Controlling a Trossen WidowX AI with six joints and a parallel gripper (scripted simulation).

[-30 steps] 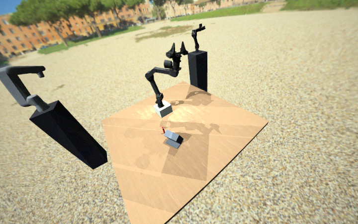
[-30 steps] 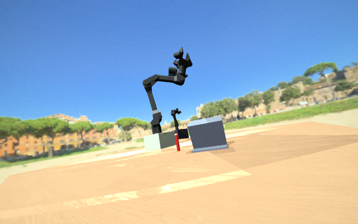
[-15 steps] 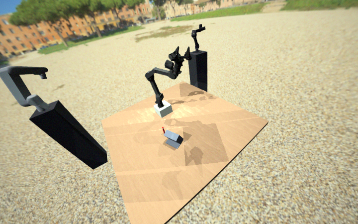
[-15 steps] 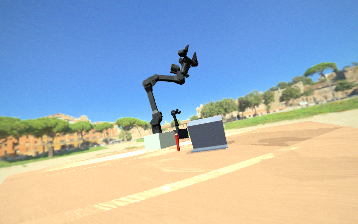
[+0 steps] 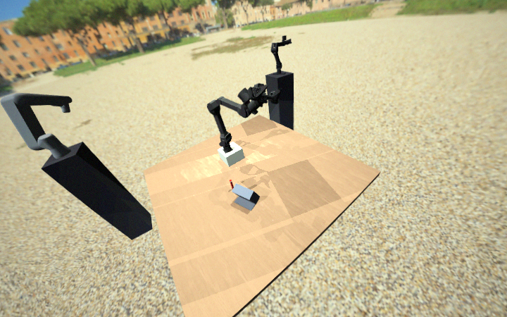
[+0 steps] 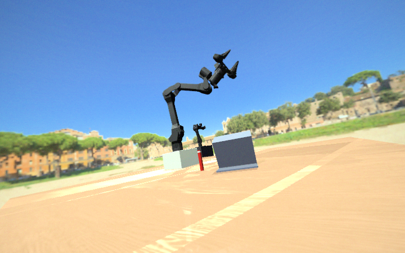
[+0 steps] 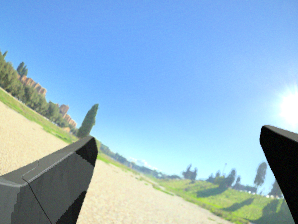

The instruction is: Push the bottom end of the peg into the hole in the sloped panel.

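The red peg lies 54 cm below my gripper tip, 33 cm to the right of it and 9 cm behind it. Round my gripper tip: sloped panel 54 cm below, 30 cm to the right, 5 cm ahead.
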